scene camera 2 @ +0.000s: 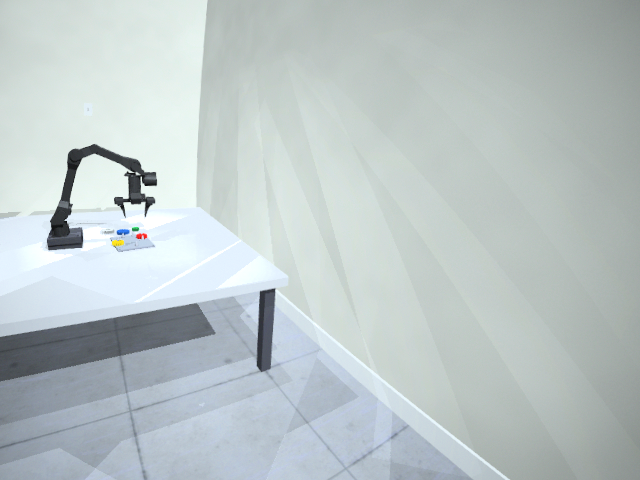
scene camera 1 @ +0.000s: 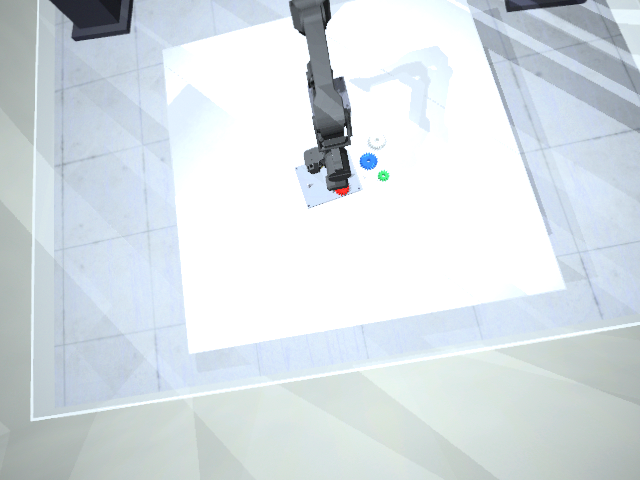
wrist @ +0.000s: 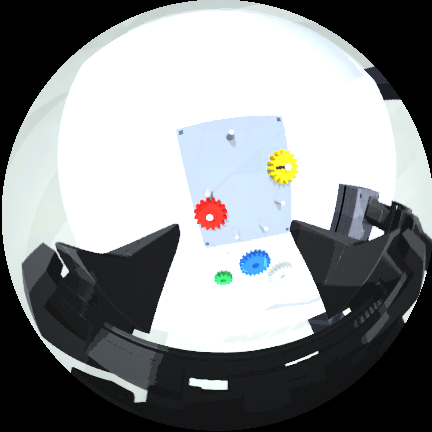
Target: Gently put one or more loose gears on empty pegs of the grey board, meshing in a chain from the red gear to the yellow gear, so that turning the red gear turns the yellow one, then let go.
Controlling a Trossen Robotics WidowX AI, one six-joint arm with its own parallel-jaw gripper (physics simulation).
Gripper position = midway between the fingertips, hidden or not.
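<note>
The gripper (wrist: 236,227) is open and holds nothing. There's a grey board (scene camera 1: 317,194), and the wrist view shows the grey board too (wrist: 235,170). There's also a yellow gear (wrist: 280,157), and a red gear (wrist: 209,206) as well.
</note>
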